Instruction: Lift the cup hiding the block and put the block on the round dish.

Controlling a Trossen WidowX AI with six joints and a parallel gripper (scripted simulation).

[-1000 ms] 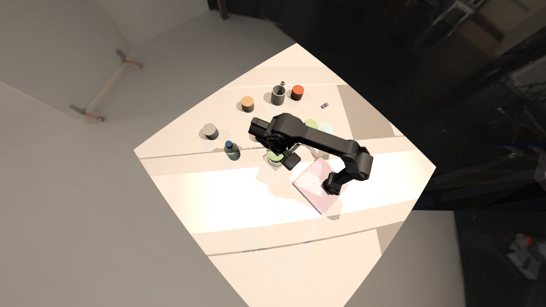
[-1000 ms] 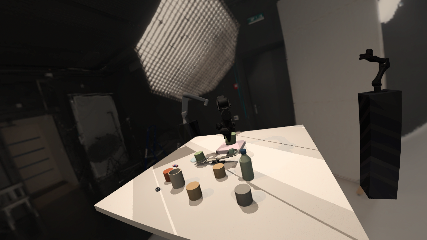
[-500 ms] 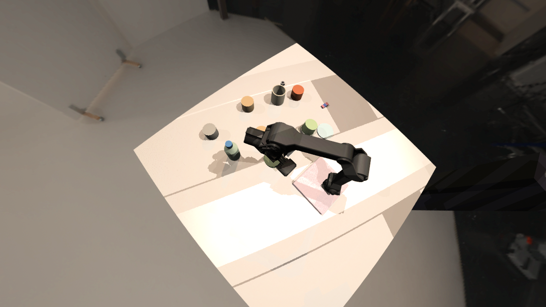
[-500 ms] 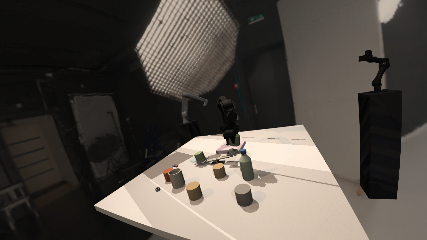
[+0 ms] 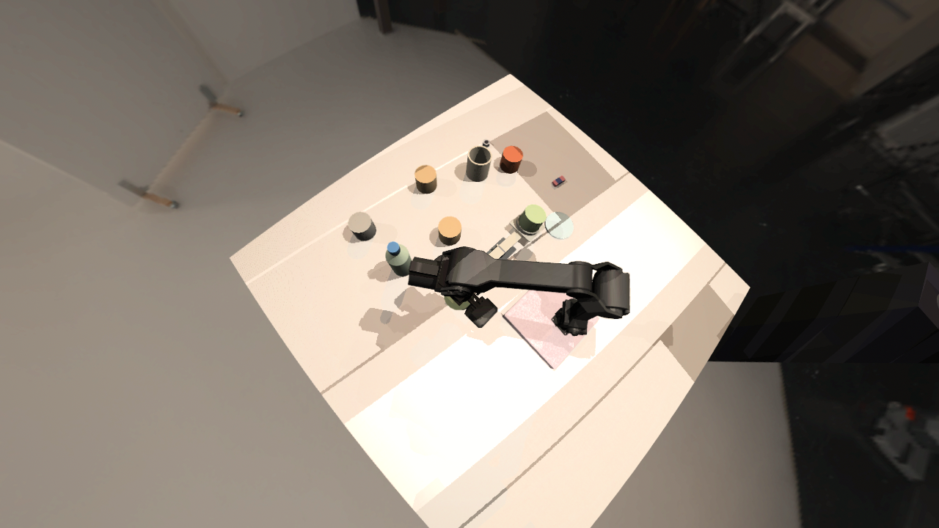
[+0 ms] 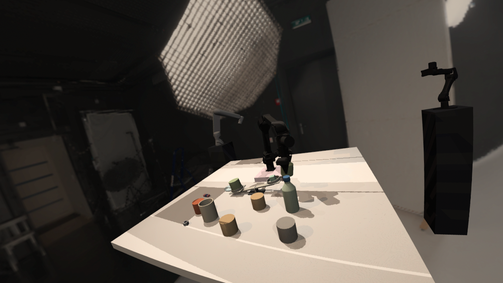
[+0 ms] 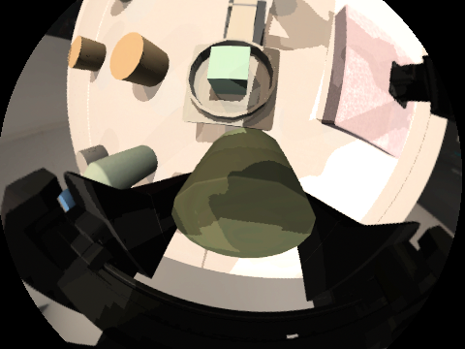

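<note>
Now: the pale green block 8 cm to the right of my gripper tip, 3 cm below it and 3 cm ahead of it. From my gripper tip the other things lie so: bottle with blue cap 20 cm ahead, 6 cm to the left; then pale blue round dish 44 cm to the right, 11 cm below, 1 cm behind; then grey cylinder 36 cm ahead, 8 cm below, 7 cm to the left.
</note>
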